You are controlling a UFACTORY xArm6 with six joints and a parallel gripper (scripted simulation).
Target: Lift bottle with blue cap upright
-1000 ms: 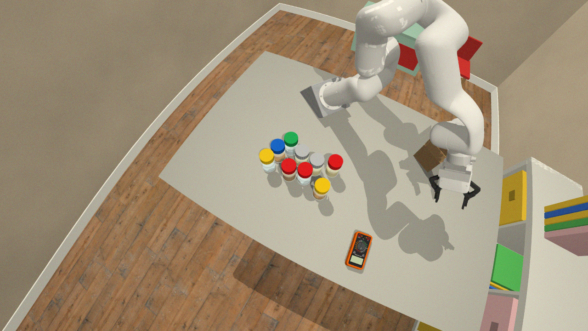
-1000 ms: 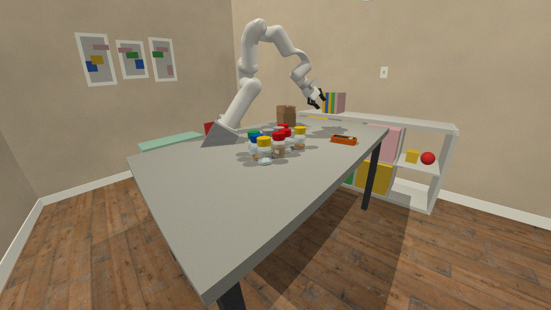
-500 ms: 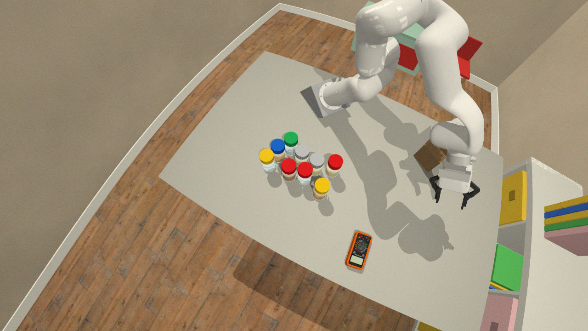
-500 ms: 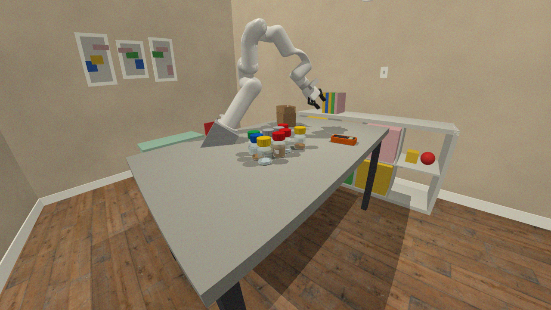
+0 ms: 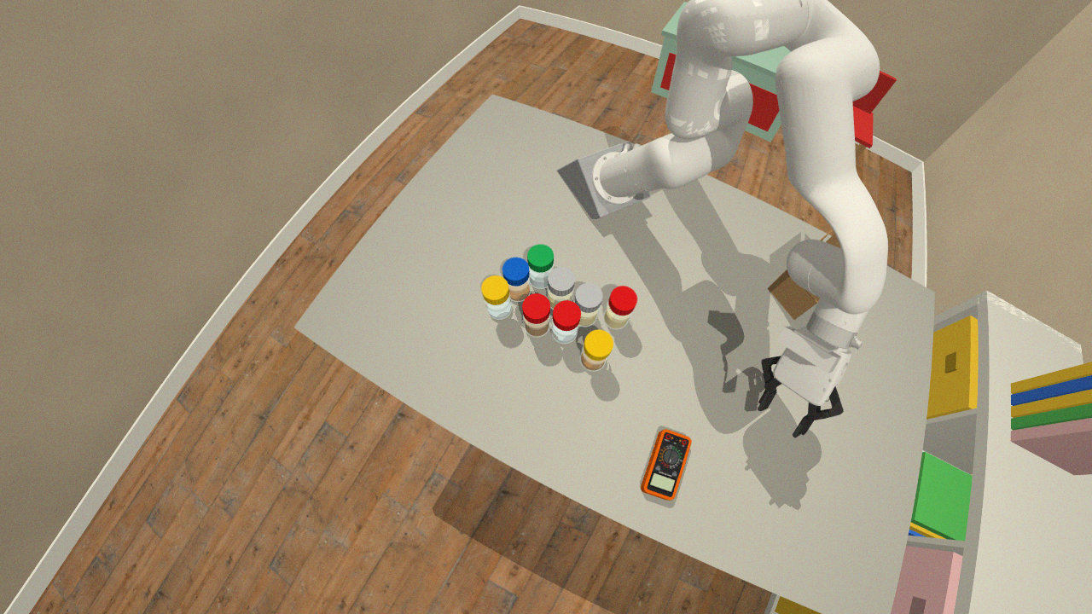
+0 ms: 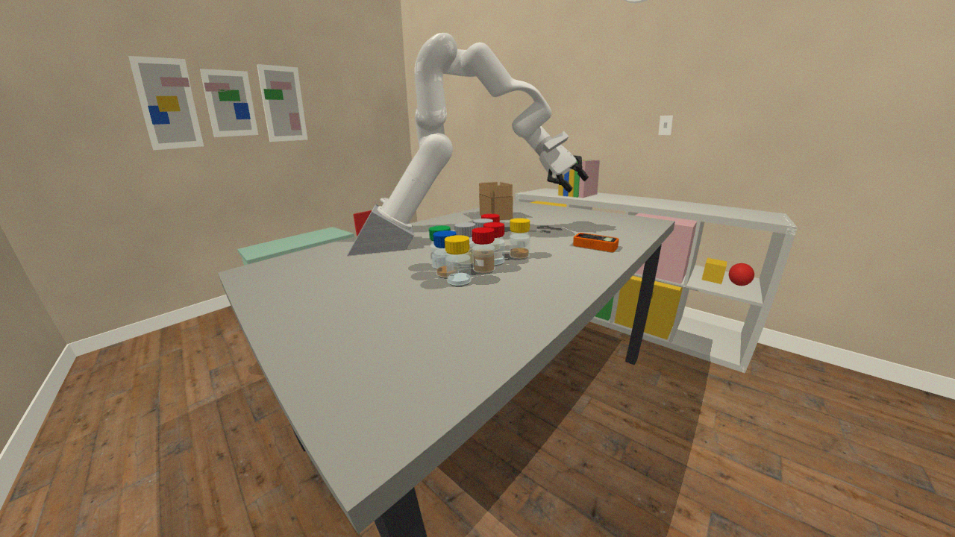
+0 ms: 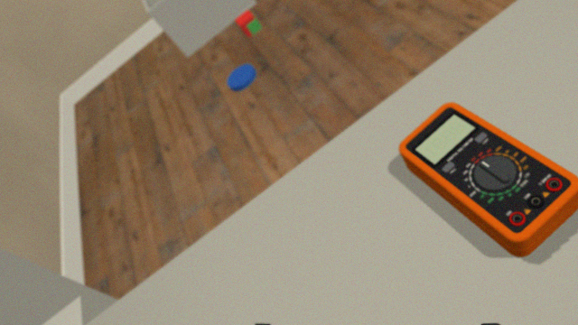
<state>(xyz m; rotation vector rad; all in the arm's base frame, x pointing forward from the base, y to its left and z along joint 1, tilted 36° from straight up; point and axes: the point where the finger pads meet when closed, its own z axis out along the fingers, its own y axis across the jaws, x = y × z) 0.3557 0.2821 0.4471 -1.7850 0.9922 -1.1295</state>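
Right now my hand is 100 mm past the blue-capped bottle, 560 mm to the left of it and 130 mm above it. The rest, counted from my hand: orange multimeter (130 mm ahead, 130 mm to the right, 170 mm below); then grey-capped bottle (120 mm behind, 460 mm to the right, 130 mm below).
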